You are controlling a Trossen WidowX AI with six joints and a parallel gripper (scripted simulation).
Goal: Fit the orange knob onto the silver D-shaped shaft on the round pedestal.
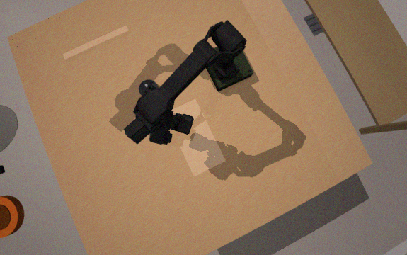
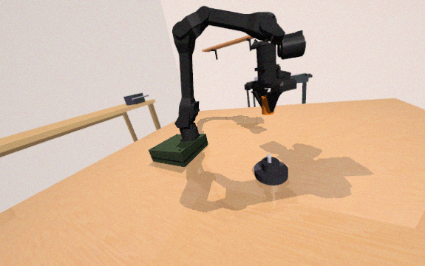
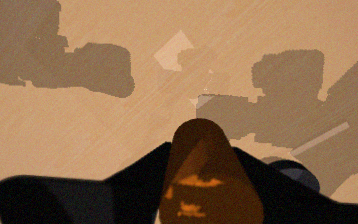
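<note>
Right now the black round pedestal is 10 mm ahead of my gripper tip, 190 mm to the right of it and 90 mm below it. Also, from my gripper tip: orange knob (30 mm above).
</note>
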